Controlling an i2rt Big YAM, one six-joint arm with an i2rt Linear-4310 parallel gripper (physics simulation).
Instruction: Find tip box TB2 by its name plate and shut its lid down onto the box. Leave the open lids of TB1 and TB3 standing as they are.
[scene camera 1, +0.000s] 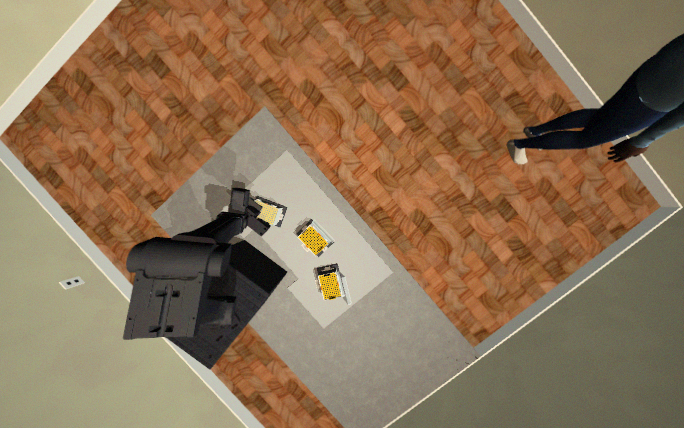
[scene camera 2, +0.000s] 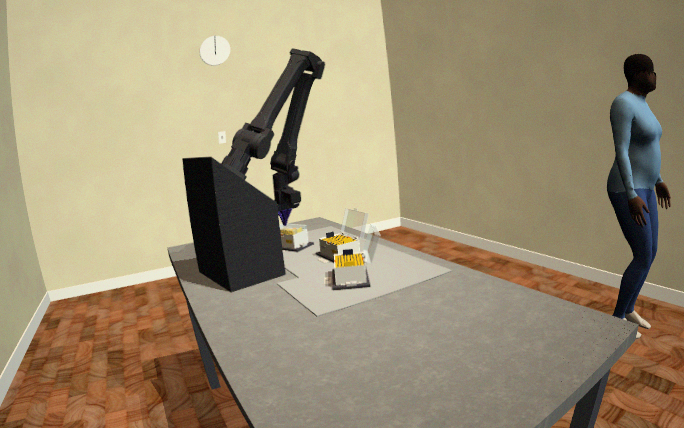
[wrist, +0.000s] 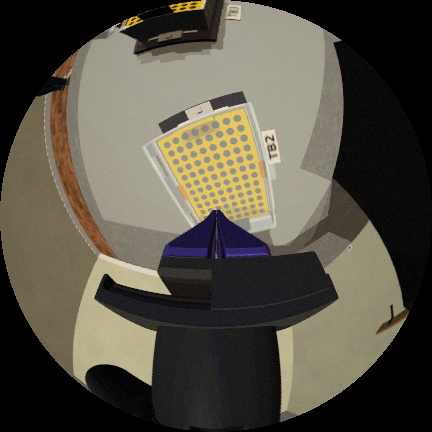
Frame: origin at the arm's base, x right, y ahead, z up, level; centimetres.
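Where they show: gripper, fingertip midpoint: (scene camera 1: 257, 208) (scene camera 2: 284, 225) (wrist: 215, 215); arm's base, origin of the base link: (scene camera 2: 229, 176).
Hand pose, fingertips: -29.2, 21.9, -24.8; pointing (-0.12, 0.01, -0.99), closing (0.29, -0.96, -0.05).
Observation:
Each offset is from my fingertips to the top centre of the thing, as dx, dy, dz. "spot": to the spot under its first point. Level surfaces: height alone.
Tip box TB2 @(+3.4, -0.5, +0.0) (scene camera 1: 267, 214) (scene camera 2: 295, 239) (wrist: 214, 160) has a yellow rack and a name plate @(spot: +6.7, -4.8, -7.6) (wrist: 270, 146) reading TB2. Its clear lid lies down over the rack; whether it is fully seated I cannot tell. My gripper (scene camera 2: 285, 224) (wrist: 215, 215) is shut and empty, fingertips at one end of this lid; I cannot tell if they touch it. TB3 @(+25.4, +12.7, -0.3) (scene camera 1: 312, 240) (scene camera 2: 338, 242) (wrist: 172, 30) is the middle box, its clear lid @(spot: +23.7, +19.9, +2.6) (scene camera 2: 355, 222) standing open. The third box @(+47.0, +6.6, -1.2) (scene camera 1: 330, 285) (scene camera 2: 350, 273), its name plate not legible, also has its lid @(+49.6, +14.0, +7.6) (scene camera 1: 345, 288) (scene camera 2: 372, 246) open.
The boxes stand on a light mat @(dz -7.8) (scene camera 1: 360, 272) (scene camera 2: 403, 275) on the grey table @(dz -8.1) (scene camera 1: 383, 348) (scene camera 2: 428, 353). A black pedestal (scene camera 1: 259, 267) (scene camera 2: 252, 237) carries the arm beside the mat. A person (scene camera 1: 605, 123) (scene camera 2: 635, 151) stands beyond the table.

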